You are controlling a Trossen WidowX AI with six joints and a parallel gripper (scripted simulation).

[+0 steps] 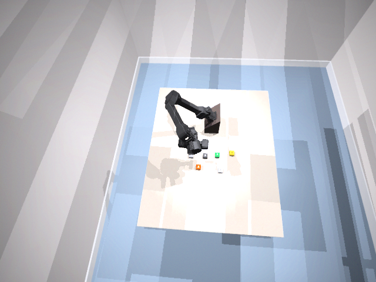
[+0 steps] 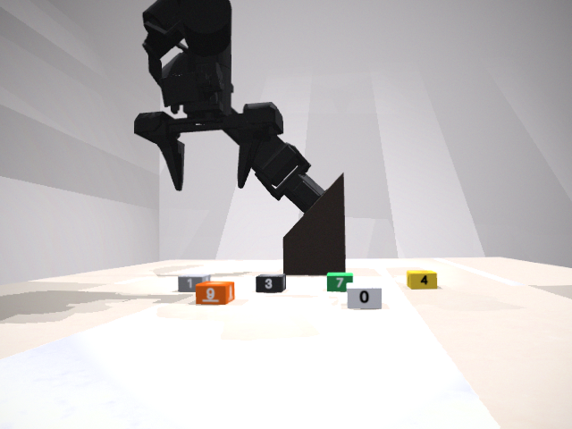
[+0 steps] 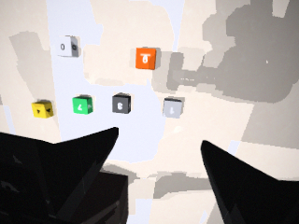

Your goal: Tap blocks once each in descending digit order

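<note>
The orange 9 block is 9 cm ahead of my gripper tip, 3 cm to the left of it and 12 cm below it. Also, from my gripper tip: green 7 block (1 cm behind, 16 cm to the left, 12 cm below); black 3 block (8 cm to the left, 12 cm below); grey 1 block (2 cm to the right, 12 cm below).
</note>
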